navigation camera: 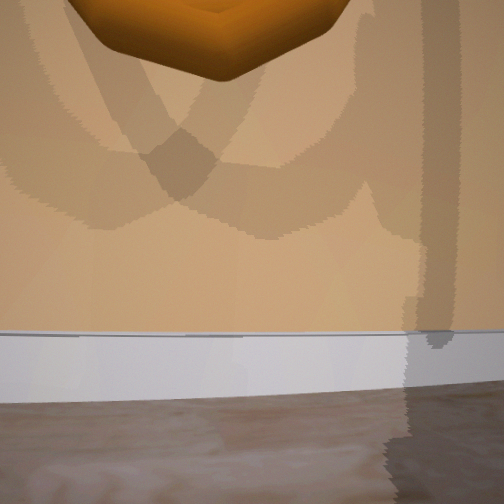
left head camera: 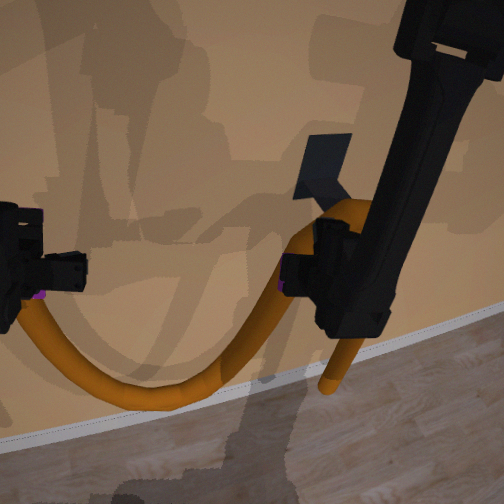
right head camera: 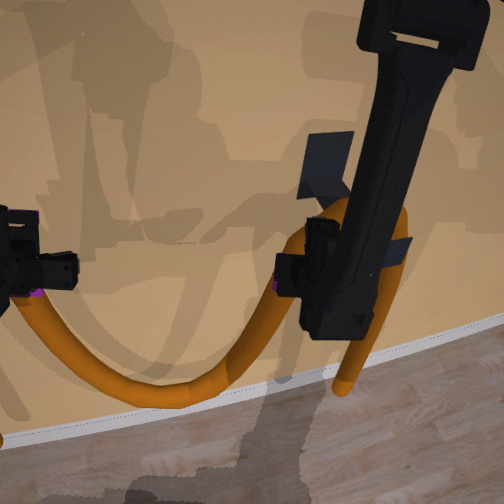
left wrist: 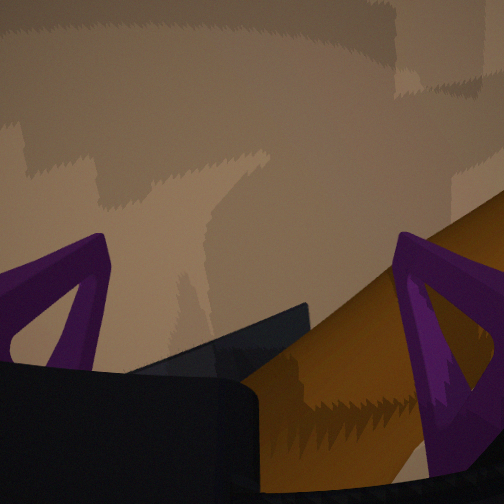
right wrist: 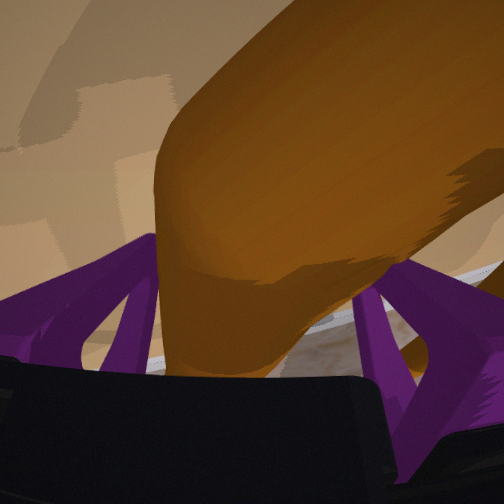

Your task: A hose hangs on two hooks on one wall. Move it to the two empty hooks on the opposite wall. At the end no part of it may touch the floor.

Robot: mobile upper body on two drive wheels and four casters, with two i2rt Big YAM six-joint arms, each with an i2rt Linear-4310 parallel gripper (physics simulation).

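Note:
The orange hose point(left head camera: 150, 395) sags in a loop along the tan wall, clear of the floor. Its right part bends over a dark wall hook point(left head camera: 322, 167), and its end point(left head camera: 330, 385) hangs just above the floor. My right gripper point(left head camera: 282, 274) is shut on the hose just left of that hook; in the right wrist view the hose point(right wrist: 300, 175) fills the space between the purple fingers point(right wrist: 270, 260). My left gripper point(left head camera: 40, 292) is at the left edge, open and empty. In the left wrist view its fingers point(left wrist: 250, 237) stand wide, with a second dark hook point(left wrist: 240, 350) between them and the hose point(left wrist: 360, 360) beside it.
A white baseboard point(left head camera: 415, 332) runs along the foot of the wall above the wood floor point(left head camera: 375, 440). The navigation view shows the bottom of the hose loop point(navigation camera: 215, 30) high above the baseboard point(navigation camera: 200, 365). My right arm point(left head camera: 420, 165) covers part of the hose.

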